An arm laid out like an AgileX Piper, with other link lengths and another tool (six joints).
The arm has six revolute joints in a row. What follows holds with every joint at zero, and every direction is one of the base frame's.
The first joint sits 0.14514 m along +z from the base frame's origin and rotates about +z.
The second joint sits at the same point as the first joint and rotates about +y.
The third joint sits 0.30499 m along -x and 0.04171 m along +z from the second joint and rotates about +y.
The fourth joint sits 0.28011 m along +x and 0.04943 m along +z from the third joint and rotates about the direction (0.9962, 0, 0.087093).
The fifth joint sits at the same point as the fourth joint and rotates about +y.
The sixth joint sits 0.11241 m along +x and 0.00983 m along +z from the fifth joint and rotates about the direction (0.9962, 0, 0.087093).
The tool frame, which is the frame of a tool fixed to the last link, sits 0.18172 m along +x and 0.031 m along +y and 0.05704 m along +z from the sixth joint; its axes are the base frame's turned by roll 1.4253, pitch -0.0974 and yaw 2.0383 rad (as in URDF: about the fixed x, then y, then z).
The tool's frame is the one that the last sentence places.
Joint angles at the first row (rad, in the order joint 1, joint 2, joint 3, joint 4, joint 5, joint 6):
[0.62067, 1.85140, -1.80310, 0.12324, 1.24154, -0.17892]
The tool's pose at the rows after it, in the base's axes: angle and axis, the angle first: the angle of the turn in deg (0 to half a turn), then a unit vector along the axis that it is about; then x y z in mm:
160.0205 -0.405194 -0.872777 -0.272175 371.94 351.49 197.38
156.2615 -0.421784 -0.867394 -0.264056 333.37 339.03 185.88
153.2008 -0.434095 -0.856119 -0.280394 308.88 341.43 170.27
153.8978 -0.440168 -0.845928 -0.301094 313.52 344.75 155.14
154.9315 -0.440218 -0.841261 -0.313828 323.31 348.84 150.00
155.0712 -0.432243 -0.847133 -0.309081 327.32 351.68 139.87
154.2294 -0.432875 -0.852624 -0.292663 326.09 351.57 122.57
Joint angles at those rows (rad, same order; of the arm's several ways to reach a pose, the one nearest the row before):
[0.62067, 1.74604, -1.65746, 0.11900, 1.24156, -0.17481]
[0.62069, 1.65878, -1.51449, 0.16732, 1.23887, -0.16452]
[0.62393, 1.59771, -1.36755, 0.23518, 1.15739, -0.16230]
[0.62458, 1.58405, -1.27879, 0.25361, 1.04457, -0.16070]
[0.62457, 1.59358, -1.25892, 0.25552, 0.98502, -0.16070]
[0.62455, 1.62076, -1.25891, 0.25552, 0.96349, -0.18710]
[0.62457, 1.65740, -1.25888, 0.25552, 0.96347, -0.20323]

